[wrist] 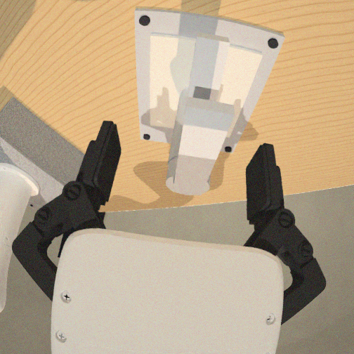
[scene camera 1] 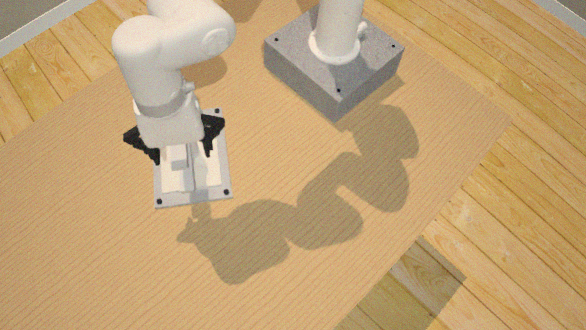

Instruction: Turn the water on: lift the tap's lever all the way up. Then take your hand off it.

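Where they show: gripper, fingertip midpoint: (scene camera 1: 182, 154); arm's base, origin of the base link: (scene camera 1: 334, 45).
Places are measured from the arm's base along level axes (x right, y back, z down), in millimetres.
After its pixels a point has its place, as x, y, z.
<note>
The tap is a pale grey body on a grey base plate (scene camera 1: 224, 165) @[-61, -378, 89] (wrist: 143, 75) with dark bolts at its corners. Its straight spout (scene camera 1: 200, 175) @[-51, -434, 83] (wrist: 210, 60) runs out over the plate. The pale block lever (scene camera 1: 176, 150) @[-55, -465, -59] (wrist: 205, 140) has a rounded hinge end nearest my hand in the wrist view. Its free end stands above the spout, tilted up, with its end face showing; the exact angle cannot be told. My gripper (scene camera 1: 183, 157) @[-79, -463, -73] (wrist: 186, 144) is open and empty, one finger on each side of the lever, with visible space between them and it in the wrist view.
The grey base block (scene camera 1: 305, 70) @[-16, -107, 8] (wrist: 45, 135) of my arm stands behind and to the right of the tap in the scene view. The wooden table (scene camera 1: 100, 240) @[-33, -692, 97] (wrist: 310, 100) carries both, with my arm's shadow across it. Plank floor (scene camera 1: 530, 210) lies beyond its edge.
</note>
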